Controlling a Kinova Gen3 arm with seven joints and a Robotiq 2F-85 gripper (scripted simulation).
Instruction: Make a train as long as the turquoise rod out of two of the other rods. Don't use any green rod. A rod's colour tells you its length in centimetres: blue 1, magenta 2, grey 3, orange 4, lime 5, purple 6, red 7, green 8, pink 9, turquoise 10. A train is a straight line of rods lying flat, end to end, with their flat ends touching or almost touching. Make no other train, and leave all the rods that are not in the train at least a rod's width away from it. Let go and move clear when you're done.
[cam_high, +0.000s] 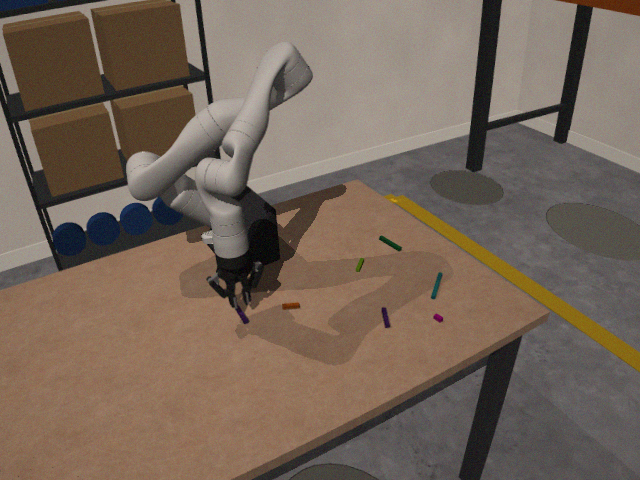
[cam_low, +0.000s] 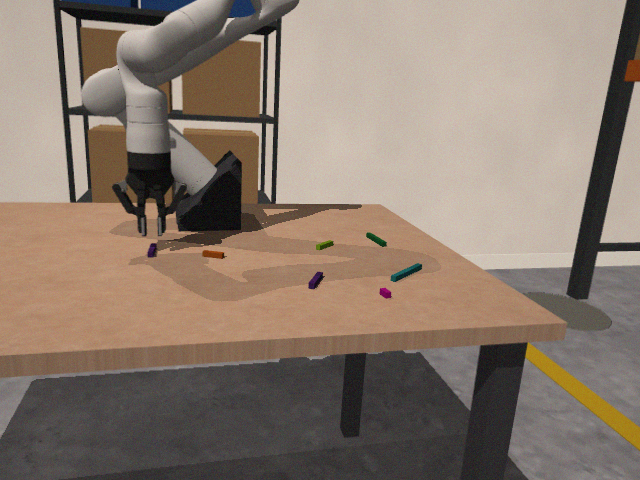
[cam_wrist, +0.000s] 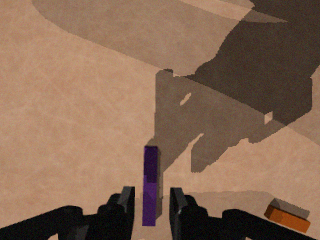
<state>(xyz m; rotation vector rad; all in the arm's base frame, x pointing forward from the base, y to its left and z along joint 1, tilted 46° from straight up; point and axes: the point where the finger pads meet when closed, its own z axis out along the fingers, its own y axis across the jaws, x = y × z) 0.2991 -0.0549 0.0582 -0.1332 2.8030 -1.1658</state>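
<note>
The purple rod lies 5 cm below my hand. The rest, counted from my hand: orange rod: 11 cm to the left, 5 cm below, 2 cm ahead; then lime rod: 34 cm to the left, 5 cm below, 4 cm behind; then magenta rod: 40 cm to the left, 23 cm ahead, 5 cm below.
</note>
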